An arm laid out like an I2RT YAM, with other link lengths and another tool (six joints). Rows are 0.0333 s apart.
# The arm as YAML. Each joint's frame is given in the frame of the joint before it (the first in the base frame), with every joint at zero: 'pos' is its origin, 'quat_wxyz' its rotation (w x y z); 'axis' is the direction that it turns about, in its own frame. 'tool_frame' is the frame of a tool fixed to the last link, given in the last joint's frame.
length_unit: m
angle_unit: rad
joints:
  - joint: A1
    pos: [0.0, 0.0, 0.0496]
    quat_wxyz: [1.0, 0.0, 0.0, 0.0]
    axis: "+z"
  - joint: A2
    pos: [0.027, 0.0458, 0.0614]
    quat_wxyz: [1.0, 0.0, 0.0, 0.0]
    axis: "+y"
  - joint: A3
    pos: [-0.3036, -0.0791, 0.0]
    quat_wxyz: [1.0, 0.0, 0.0, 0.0]
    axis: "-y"
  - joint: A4
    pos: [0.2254, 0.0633, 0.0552]
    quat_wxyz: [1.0, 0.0, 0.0, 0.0]
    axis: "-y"
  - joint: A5
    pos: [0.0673, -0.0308, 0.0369]
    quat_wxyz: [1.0, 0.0, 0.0, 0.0]
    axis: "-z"
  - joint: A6
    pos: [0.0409, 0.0, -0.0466]
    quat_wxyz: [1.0, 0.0, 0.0, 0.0]
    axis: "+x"
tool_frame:
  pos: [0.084, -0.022, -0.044]
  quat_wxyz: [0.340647, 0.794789, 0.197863, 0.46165]
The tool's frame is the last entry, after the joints.
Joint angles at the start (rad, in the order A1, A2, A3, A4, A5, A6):
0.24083 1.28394 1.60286 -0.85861 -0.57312 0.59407
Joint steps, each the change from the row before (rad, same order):
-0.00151 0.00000 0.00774 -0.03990 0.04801 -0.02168
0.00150 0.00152 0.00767 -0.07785 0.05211 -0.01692
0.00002 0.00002 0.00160 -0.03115 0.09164 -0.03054
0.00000 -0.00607 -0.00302 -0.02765 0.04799 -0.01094
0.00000 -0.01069 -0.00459 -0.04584 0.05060 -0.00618
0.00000 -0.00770 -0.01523 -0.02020 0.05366 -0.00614
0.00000 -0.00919 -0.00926 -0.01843 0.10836 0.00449
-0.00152 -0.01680 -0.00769 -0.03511 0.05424 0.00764
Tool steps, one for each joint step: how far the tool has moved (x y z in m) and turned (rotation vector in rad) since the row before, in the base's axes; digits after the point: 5 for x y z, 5 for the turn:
-0.00054 -0.00657 -0.00433 -0.04482 0.01048 -0.03254
-0.00636 -0.00768 -0.00874 -0.05587 0.05178 -0.03280
0.00239 -0.01139 -0.00638 -0.07983 -0.00221 -0.05545
-0.00271 -0.00692 -0.00405 -0.04216 0.01103 -0.03066
-0.00715 -0.00822 -0.00519 -0.04565 0.02777 -0.03425
-0.00291 -0.00766 -0.00614 -0.04603 0.01564 -0.03516
-0.00083 -0.01366 -0.00439 -0.07512 0.00139 -0.08055
-0.00820 -0.00889 -0.00276 -0.03886 0.01798 -0.04488

